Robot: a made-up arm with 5 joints.
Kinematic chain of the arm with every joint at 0, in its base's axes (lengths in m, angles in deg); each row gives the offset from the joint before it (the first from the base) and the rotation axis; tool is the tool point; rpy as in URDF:
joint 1: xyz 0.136 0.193 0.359 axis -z
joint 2: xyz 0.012 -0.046 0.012 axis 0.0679 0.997 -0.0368
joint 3: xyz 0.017 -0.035 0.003 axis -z
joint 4: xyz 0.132 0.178 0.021 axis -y
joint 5: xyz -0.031 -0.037 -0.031 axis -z
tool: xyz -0.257 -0.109 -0.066 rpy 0 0 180
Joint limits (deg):
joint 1: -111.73..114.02
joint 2: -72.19..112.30
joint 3: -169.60..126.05
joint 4: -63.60..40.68
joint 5: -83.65..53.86
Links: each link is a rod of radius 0.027 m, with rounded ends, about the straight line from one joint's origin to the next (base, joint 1, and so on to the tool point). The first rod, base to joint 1, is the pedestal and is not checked.
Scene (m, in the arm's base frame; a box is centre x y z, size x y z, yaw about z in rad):
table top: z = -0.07
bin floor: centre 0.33 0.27 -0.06 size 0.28 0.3 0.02 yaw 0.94
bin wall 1: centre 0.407 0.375 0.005 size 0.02 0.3 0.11 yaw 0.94
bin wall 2: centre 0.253 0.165 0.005 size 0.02 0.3 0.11 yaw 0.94
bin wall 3: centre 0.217 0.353 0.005 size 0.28 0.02 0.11 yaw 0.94
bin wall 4: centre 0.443 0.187 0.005 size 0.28 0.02 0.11 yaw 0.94
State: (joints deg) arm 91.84 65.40 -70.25 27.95 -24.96
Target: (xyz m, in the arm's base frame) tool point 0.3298 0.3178 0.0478
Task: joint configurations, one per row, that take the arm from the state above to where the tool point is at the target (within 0.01 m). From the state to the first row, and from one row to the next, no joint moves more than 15 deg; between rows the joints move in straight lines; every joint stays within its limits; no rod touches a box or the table.
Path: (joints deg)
1: 80.63 60.61 -55.52 27.66 -19.85
2: 69.42 55.82 -40.80 27.38 -14.74
3: 58.21 51.03 -26.07 27.09 -9.63
4: 46.99 46.24 -11.35 26.81 -4.52
5: 35.78 41.45 3.38 26.52 0.59
6: 24.57 36.66 18.10 26.24 5.71
7: 13.36 31.87 32.83 25.95 10.82
8: 2.15 27.08 47.55 25.67 15.93
9: -9.06 22.29 62.28 25.38 21.04
10: -20.27 17.50 77.01 25.09 26.15
11: -31.48 12.70 91.73 24.81 31.26
12: -42.70 7.91 106.46 24.52 36.37
13: -51.51 14.98 102.19 32.60 45.12
14: -60.32 22.04 97.93 40.68 53.86

